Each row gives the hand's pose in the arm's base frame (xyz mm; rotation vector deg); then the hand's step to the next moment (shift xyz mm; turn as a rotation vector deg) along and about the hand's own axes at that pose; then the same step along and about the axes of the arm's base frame.
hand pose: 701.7 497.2 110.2 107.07 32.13 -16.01
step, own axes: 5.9 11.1 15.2 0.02 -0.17 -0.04
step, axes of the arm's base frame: 11.8 -15.8 0.9 -0.07 0.09 -0.13
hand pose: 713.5 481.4 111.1 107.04 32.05 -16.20
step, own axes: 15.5 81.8 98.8 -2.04 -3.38 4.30
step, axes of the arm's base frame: 61.9 -110.8 24.2 -3.15 -3.55 -3.39
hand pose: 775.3 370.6 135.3 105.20 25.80 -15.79
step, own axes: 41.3 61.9 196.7 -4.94 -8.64 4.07
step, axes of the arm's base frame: 71.6 -196.3 -23.6 -8.07 -2.45 -6.67
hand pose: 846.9 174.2 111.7 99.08 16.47 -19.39
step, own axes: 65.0 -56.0 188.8 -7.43 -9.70 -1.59
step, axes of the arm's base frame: 26.8 -175.2 -107.6 -10.40 3.29 -5.73
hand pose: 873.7 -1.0 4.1 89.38 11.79 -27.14
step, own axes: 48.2 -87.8 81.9 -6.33 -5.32 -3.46
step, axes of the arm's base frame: -7.1 -83.6 -98.5 -7.28 4.72 -2.24
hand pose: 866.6 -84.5 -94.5 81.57 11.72 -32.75
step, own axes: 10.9 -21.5 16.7 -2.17 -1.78 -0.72
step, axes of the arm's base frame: -4.6 -19.7 -21.2 -2.57 1.17 -0.66
